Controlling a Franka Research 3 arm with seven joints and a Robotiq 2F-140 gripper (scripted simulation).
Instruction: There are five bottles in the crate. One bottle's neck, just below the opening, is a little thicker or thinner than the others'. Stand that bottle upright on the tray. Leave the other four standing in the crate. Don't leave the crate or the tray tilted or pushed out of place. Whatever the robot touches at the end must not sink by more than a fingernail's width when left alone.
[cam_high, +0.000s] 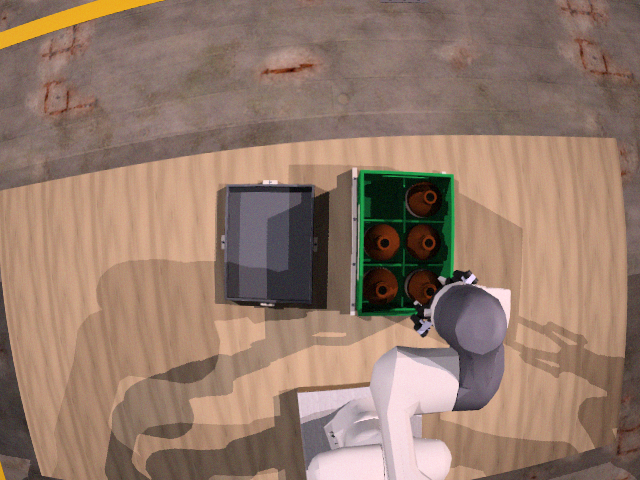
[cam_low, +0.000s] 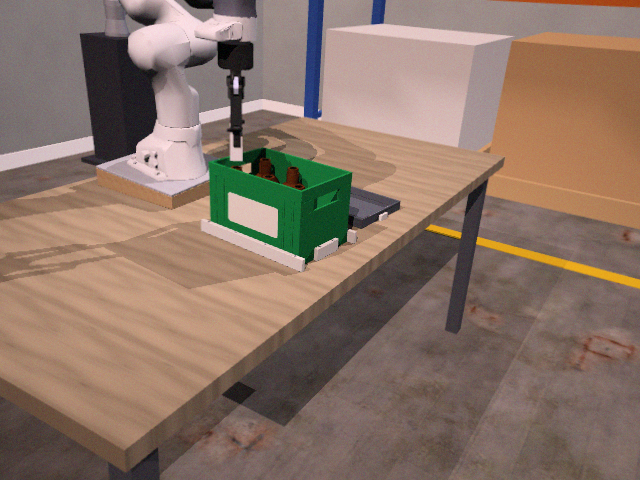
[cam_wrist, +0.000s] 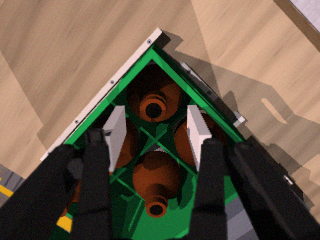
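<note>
Right now the green crate is 100 mm ahead of my hand, 30 mm to the left of it and 140 mm below it. From my hand the other things lie so: dark grey tray: 130 mm ahead, 310 mm to the left, 210 mm below; then brown bottle: 180 mm ahead, 20 mm to the right, 130 mm below.
</note>
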